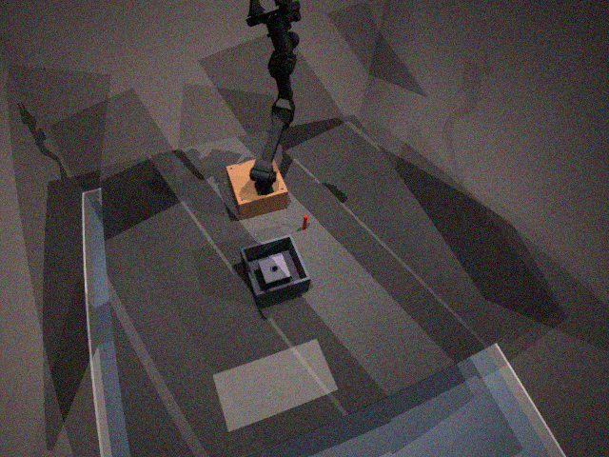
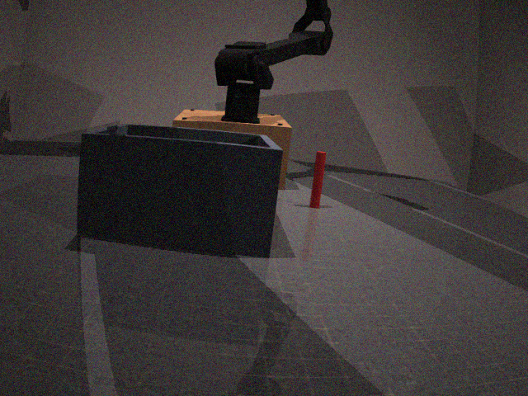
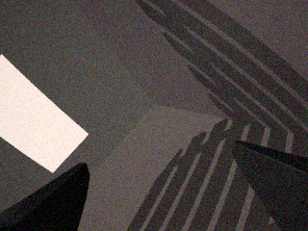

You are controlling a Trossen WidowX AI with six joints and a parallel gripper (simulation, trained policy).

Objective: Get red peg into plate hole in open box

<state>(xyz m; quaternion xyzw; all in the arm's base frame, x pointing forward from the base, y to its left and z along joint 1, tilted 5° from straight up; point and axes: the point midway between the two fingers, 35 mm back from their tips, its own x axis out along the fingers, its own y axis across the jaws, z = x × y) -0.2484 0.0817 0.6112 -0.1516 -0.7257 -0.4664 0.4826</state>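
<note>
The red peg lies 37 cm ahead of my gripper tip, 7 cm to the left of it and 73 cm below it. Round my gripper tip: plate (54 cm ahead, 11 cm to the right, 72 cm below); dark box (54 cm ahead, 11 cm to the right, 74 cm below).
</note>
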